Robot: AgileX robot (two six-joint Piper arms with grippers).
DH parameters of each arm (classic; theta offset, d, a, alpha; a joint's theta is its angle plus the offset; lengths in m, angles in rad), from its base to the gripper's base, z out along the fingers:
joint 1: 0 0.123 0 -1.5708
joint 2: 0.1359 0 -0.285 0
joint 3: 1.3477 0 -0.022 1.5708
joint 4: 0 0.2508 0 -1.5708
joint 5: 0 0 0.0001 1.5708
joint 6: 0 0.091 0 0
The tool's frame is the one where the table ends.
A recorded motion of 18 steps. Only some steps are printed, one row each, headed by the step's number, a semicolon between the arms.
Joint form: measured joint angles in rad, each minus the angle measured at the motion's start. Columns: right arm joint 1, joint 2, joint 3, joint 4, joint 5, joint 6; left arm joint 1, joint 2, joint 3, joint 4, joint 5, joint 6.
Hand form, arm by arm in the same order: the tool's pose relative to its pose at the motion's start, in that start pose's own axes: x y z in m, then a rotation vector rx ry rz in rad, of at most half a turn. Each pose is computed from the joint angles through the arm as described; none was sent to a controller.
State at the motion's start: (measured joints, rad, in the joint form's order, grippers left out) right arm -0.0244 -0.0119 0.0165 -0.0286 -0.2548 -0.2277; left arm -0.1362 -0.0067 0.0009 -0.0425 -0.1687 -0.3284
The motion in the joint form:
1: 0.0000 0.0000 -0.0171 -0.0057 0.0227 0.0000; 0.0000 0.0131 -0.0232 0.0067 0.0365 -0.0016
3: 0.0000 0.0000 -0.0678 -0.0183 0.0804 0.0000; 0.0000 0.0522 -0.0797 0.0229 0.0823 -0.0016
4: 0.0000 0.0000 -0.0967 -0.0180 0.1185 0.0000; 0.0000 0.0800 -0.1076 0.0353 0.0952 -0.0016
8: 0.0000 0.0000 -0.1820 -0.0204 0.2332 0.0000; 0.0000 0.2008 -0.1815 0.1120 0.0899 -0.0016
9: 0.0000 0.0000 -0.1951 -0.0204 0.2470 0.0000; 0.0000 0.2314 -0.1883 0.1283 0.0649 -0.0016
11: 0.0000 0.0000 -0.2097 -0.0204 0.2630 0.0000; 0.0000 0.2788 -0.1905 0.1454 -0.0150 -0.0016
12: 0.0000 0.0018 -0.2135 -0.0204 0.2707 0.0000; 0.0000 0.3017 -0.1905 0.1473 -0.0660 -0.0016
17: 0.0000 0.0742 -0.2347 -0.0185 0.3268 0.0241; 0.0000 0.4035 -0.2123 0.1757 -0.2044 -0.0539
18: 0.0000 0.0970 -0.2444 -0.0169 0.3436 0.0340; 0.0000 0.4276 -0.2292 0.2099 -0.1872 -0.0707
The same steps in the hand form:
1: -0.0036 -0.0009 0.0007 -0.0021 0.0053 -0.0057; -0.0033 -0.0015 0.0016 -0.0072 0.0254 0.0050
3: -0.0153 -0.0039 0.0023 -0.0042 0.0120 -0.0184; -0.0143 -0.0061 0.0063 -0.0142 0.0531 0.0210
4: -0.0214 -0.0057 0.0029 -0.0049 0.0213 -0.0183; -0.0198 -0.0084 0.0098 -0.0172 0.0656 0.0334
8: -0.0395 -0.0109 0.0034 -0.0075 0.0509 -0.0211; -0.0327 -0.0141 0.0259 -0.0219 0.1078 0.1096
9: -0.0426 -0.0118 0.0033 -0.0070 0.0518 -0.0211; -0.0338 -0.0149 0.0303 -0.0175 0.1081 0.1254
11: -0.0460 -0.0128 0.0031 -0.0066 0.0533 -0.0211; -0.0359 -0.0167 0.0370 0.0029 0.0785 0.1410
12: -0.0464 -0.0129 0.0033 -0.0078 0.0589 -0.0211; -0.0375 -0.0179 0.0402 0.0164 0.0536 0.1418
17: -0.0421 -0.0121 0.0123 -0.0313 0.1635 0.0051; -0.0431 -0.0226 0.0552 0.0561 0.0073 0.1123
18: -0.0416 -0.0120 0.0152 -0.0371 0.1928 0.0166; -0.0434 -0.0237 0.0596 0.0575 0.0346 0.1278

